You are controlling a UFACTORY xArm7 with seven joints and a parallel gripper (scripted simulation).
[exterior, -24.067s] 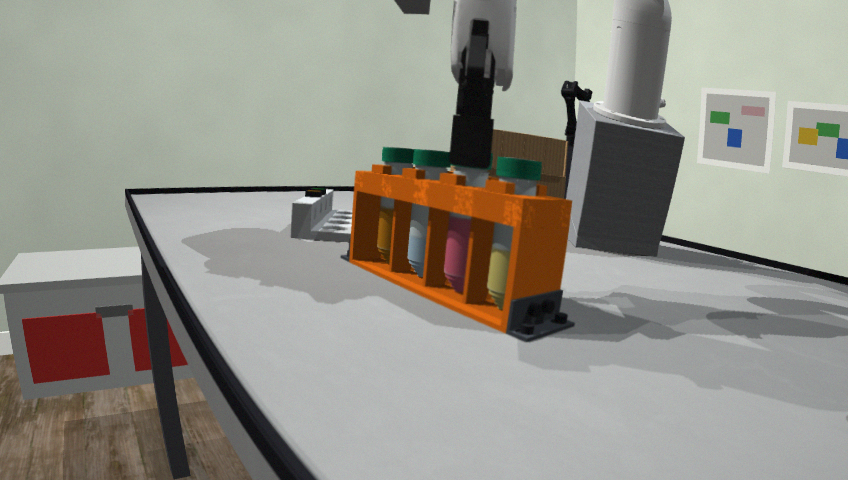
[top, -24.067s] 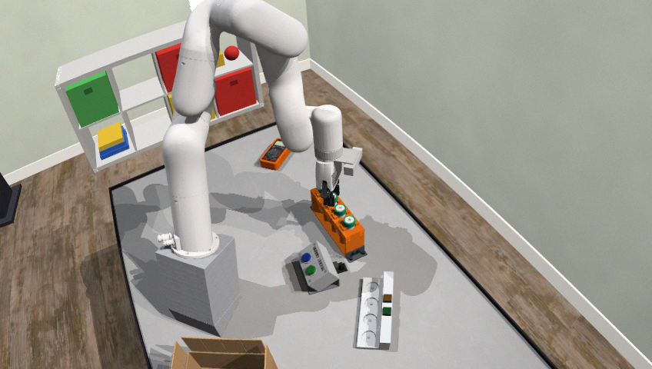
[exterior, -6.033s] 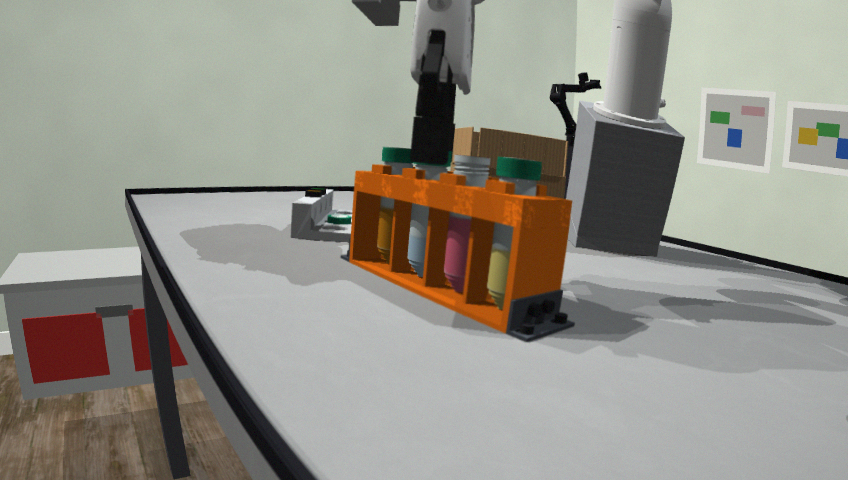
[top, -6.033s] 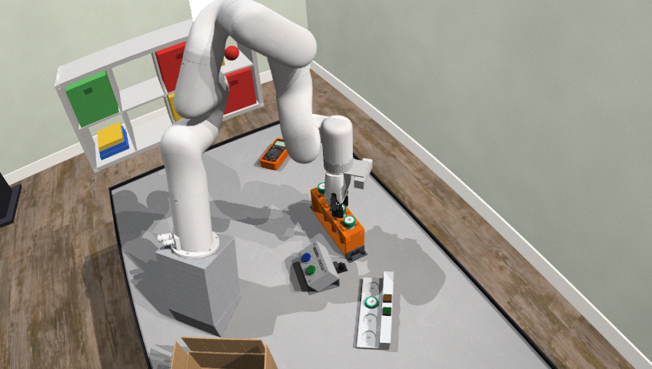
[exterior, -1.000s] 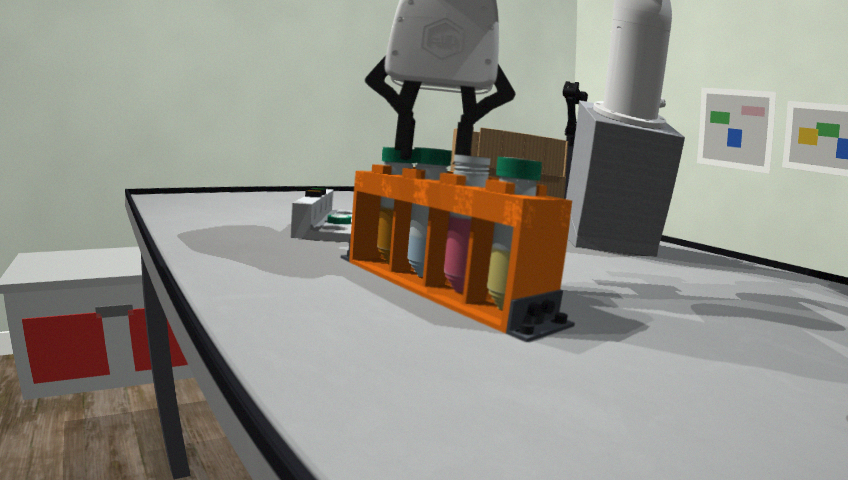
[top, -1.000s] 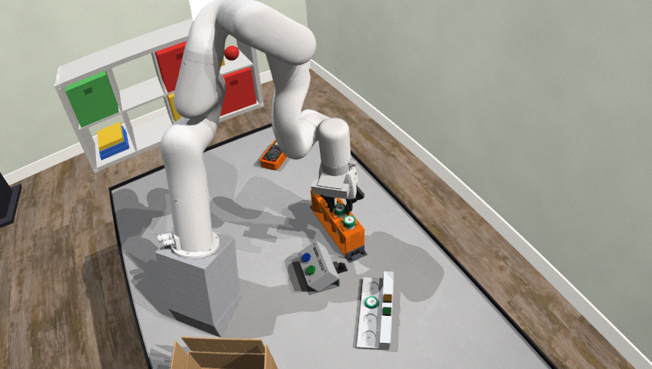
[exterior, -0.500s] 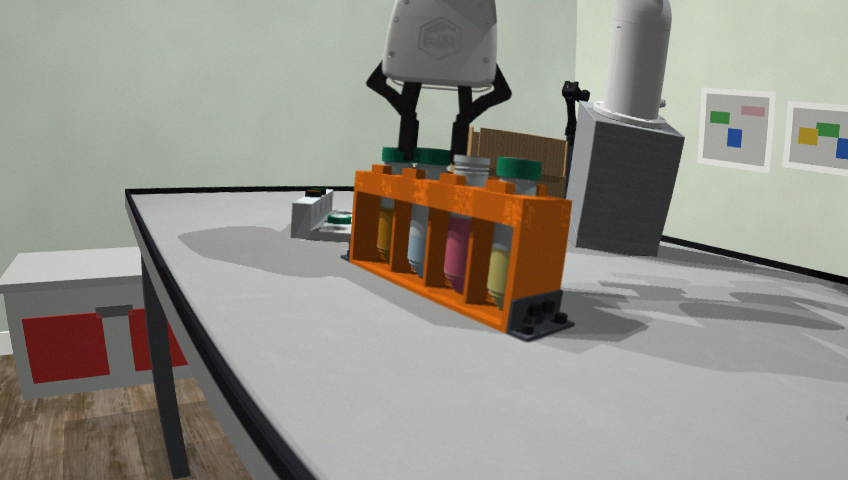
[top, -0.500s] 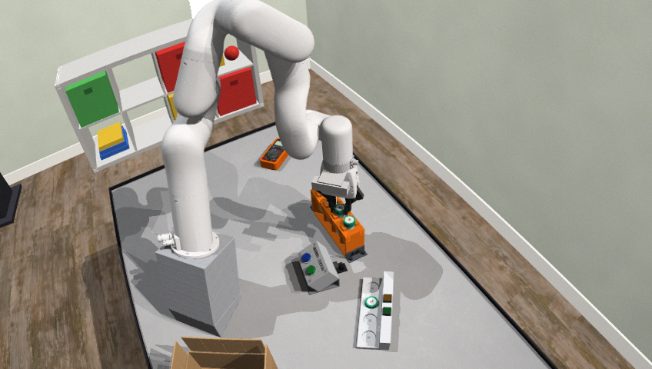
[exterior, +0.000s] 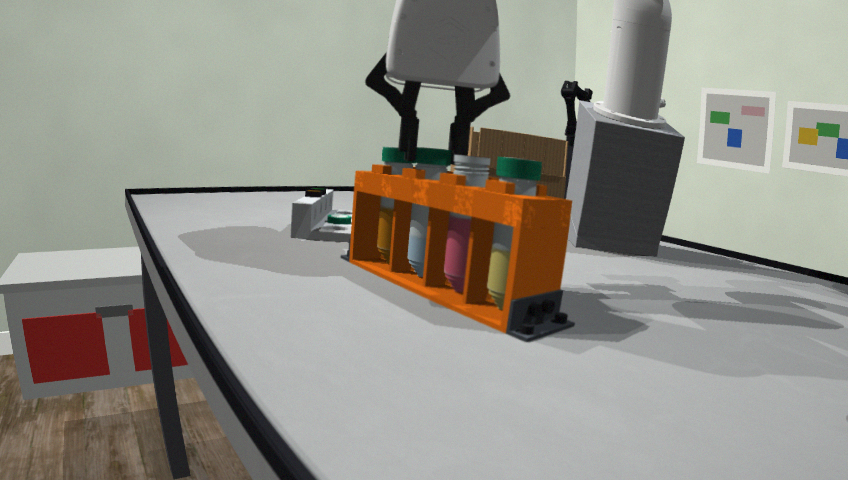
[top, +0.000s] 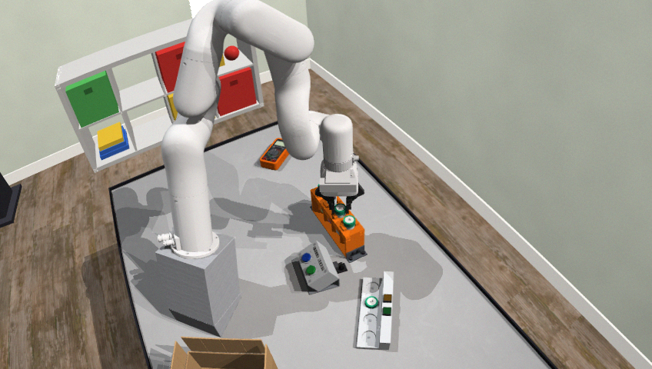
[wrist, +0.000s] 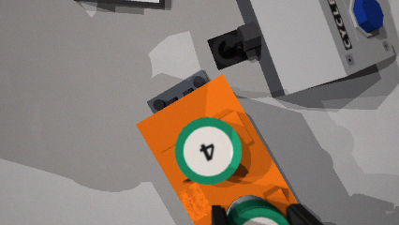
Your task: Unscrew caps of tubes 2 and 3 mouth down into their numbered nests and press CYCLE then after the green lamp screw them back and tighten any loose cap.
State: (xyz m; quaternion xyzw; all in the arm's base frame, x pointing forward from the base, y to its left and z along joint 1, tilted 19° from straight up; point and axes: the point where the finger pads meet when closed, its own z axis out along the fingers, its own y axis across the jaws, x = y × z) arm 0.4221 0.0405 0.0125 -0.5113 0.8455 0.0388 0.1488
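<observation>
Now: the cap 3 10 mm below my hand. Also, from my hand: cap 4: 50 mm to the right, 20 mm below; then tube 3 threaded neck: 10 mm below; then cap 1: 10 mm behind, 100 mm to the left, 20 mm below.
</observation>
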